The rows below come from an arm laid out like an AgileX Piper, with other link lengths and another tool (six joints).
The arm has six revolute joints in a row. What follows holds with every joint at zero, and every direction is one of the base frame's. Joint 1 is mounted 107.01 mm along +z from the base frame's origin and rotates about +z. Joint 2 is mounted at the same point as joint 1 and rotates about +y. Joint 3 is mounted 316.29 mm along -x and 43.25 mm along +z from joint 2 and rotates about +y. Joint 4 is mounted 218.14 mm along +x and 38.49 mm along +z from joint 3 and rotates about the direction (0.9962, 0, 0.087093). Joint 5 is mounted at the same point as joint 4 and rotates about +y. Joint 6 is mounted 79.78 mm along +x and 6.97 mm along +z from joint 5 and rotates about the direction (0.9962, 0, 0.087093). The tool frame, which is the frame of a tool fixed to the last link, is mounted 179.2 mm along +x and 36 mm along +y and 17.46 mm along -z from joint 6; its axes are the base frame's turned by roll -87.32, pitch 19.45 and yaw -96.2 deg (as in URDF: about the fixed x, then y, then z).
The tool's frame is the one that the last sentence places.
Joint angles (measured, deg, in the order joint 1, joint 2, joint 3, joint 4, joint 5, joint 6), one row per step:
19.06 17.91 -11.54 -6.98 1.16 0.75
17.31 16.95 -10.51 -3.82 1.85 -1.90
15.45 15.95 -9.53 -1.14 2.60 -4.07
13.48 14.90 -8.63 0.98 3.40 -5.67
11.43 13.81 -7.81 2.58 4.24 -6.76
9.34 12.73 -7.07 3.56 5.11 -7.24
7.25 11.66 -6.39 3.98 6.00 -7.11
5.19 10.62 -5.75 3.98 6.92 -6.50
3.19 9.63 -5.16 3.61 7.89 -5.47
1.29 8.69 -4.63 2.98 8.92 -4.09
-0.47 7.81 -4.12 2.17 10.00 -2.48
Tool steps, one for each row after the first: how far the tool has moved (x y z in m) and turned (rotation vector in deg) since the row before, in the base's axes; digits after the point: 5 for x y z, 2 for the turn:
-0.00019 -0.00566 -0.00822 0.25 0.88 -1.76
-0.00035 -0.00567 -0.00797 0.29 0.85 -1.82
-0.00046 -0.00571 -0.00737 0.34 0.76 -1.90
-0.00055 -0.00572 -0.00678 0.38 0.66 -1.96
-0.00056 -0.00572 -0.00632 0.40 0.61 -2.01
-0.00061 -0.00567 -0.00595 0.47 0.57 -2.05
-0.00068 -0.00557 -0.00585 0.55 0.59 -2.07
-0.00078 -0.00545 -0.00581 0.61 0.62 -2.06
-0.00091 -0.00522 -0.00570 0.71 0.66 -2.03
-0.00107 -0.00492 -0.00591 0.78 0.73 -1.96

